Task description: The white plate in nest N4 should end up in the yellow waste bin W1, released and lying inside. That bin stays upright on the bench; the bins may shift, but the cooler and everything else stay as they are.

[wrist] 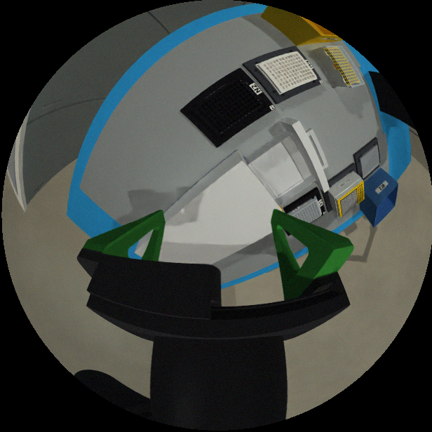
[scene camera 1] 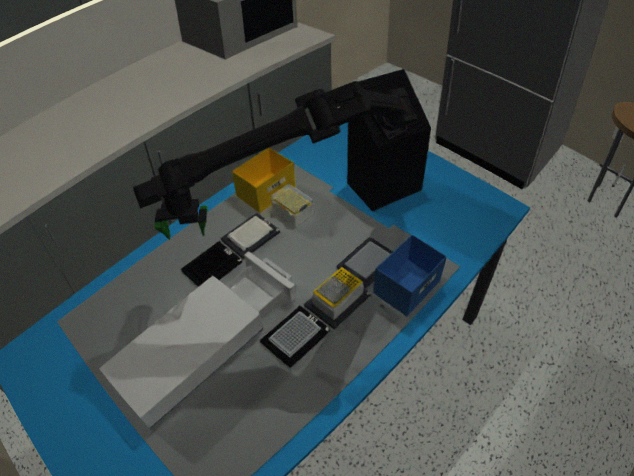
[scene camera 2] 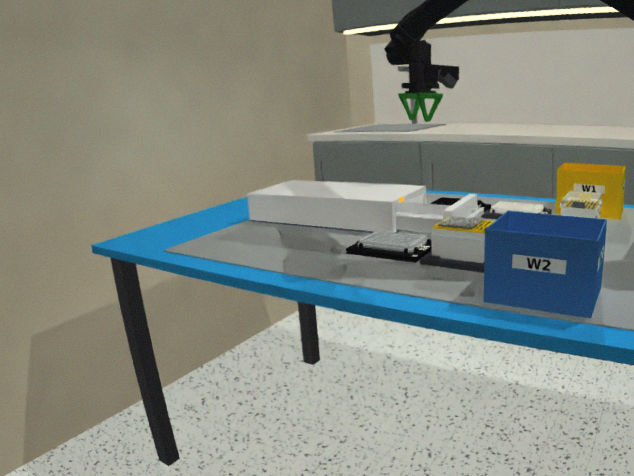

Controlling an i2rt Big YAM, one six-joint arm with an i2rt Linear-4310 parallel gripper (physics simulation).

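Pixels of known places: gripper, between the fingertips: [scene camera 1: 186,236] [scene camera 2: 419,120]; arm's base, origin of its link: [scene camera 1: 386,119].
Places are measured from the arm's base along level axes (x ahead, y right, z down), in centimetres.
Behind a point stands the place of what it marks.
The white plate [scene camera 1: 250,232] @[x 48.2, y 10.1, z 30.1 cm] [scene camera 2: 517,207] @[x 47.7, y 9.7, z 30.1 cm] [wrist: 287,71] lies flat in a dark nest [scene camera 1: 275,232] @[x 41.0, y 6.1, z 31.4 cm] [wrist: 252,66] beside the nest marked N2; its own label is too small to read surely. The yellow waste bin W1 [scene camera 1: 249,188] @[x 40.6, y 22.0, z 23.3 cm] [scene camera 2: 566,185] @[x 37.3, y 18.6, z 24.7 cm] [wrist: 290,26] stands upright on the bench, near the plate; its inside shows partly. My gripper [scene camera 1: 185,234] @[x 71.5, y 0.1, z 7.5 cm] [scene camera 2: 419,120] @[x 71.5, y 0.1, z 7.5 cm] [wrist: 217,215] is open and empty, with green fingers. It hangs high above the bench, off to the side of the plate, towards the cooler end.
The white cooler [scene camera 1: 184,338] @[x 85.3, y -17.6, z 24.2 cm] [scene camera 2: 317,207] @[x 83.9, y -27.2, z 26.8 cm] [wrist: 220,215] has an open drawer [scene camera 1: 269,273] @[x 53.7, y -11.4, z 25.7 cm] near the plate. Black nest N2 [scene camera 1: 210,263] @[x 65.2, y 6.8, z 30.5 cm] lies beside the plate's nest. A clear yellow-topped box [scene camera 1: 291,199] @[x 31.0, y 10.8, z 25.7 cm] stands against W1. Blue bin W2 [scene camera 1: 396,286] @[x 28.9, y -39.2, z 22.3 cm], a yellow-topped rack [scene camera 1: 337,294] @[x 42.6, y -29.9, z 24.8 cm] and a gridded plate [scene camera 1: 295,334] @[x 57.9, y -30.8, z 30.2 cm] stand opposite.
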